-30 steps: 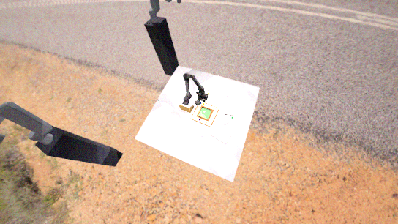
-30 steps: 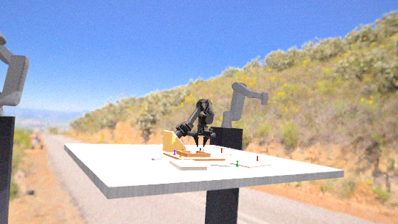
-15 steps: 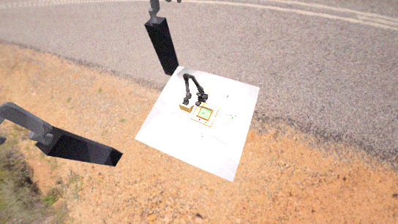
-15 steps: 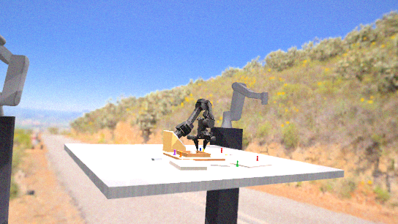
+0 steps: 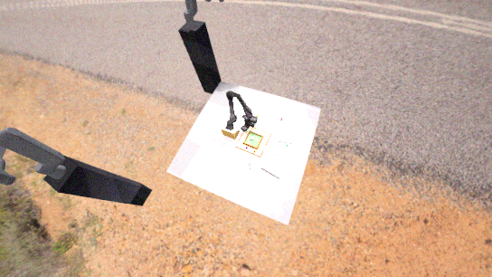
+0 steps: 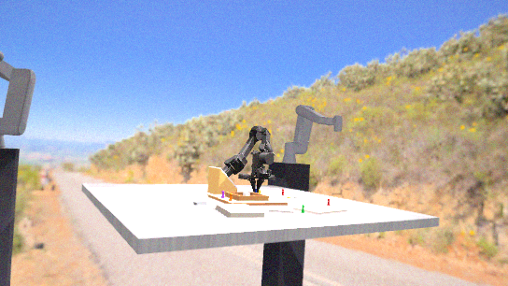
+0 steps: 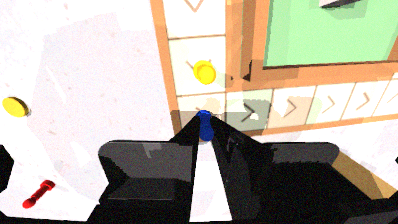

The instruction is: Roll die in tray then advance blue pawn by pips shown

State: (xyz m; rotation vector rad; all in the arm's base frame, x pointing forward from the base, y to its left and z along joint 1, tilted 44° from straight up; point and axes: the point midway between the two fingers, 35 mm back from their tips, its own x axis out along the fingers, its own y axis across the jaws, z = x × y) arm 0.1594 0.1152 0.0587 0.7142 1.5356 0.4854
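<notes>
Right now the yellow pawn is 40 mm ahead of my gripper tip and 10 mm above it. Round my gripper tip: white die (100 mm ahead, 110 mm to the right); then blue pawn (10 mm above); then green tray (110 mm ahead, 110 mm to the right, 10 mm below).
</notes>
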